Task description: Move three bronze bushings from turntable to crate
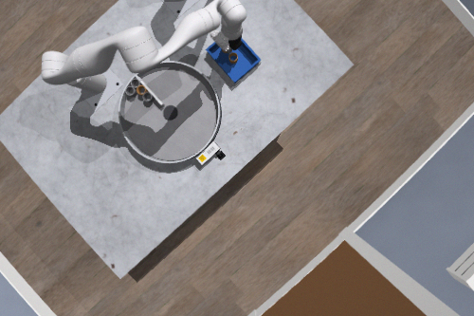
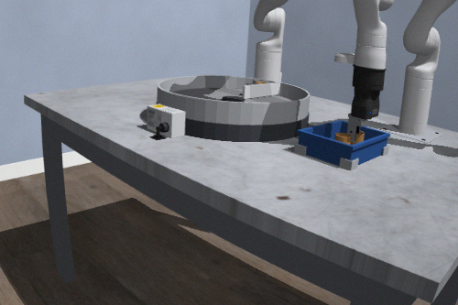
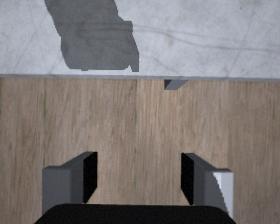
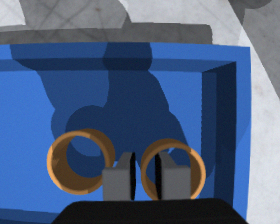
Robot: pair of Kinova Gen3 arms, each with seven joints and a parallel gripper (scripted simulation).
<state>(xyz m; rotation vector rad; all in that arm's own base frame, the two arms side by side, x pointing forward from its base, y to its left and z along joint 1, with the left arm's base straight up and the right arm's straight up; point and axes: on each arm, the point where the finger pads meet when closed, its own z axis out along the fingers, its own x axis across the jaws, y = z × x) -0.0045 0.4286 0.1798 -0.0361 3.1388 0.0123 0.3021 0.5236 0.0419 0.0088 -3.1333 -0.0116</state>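
Right now the blue crate is 30 mm ahead of my right hand and 20 mm below it. From my right hand the other things lie so: turntable: 360 mm to the right, 10 mm above.
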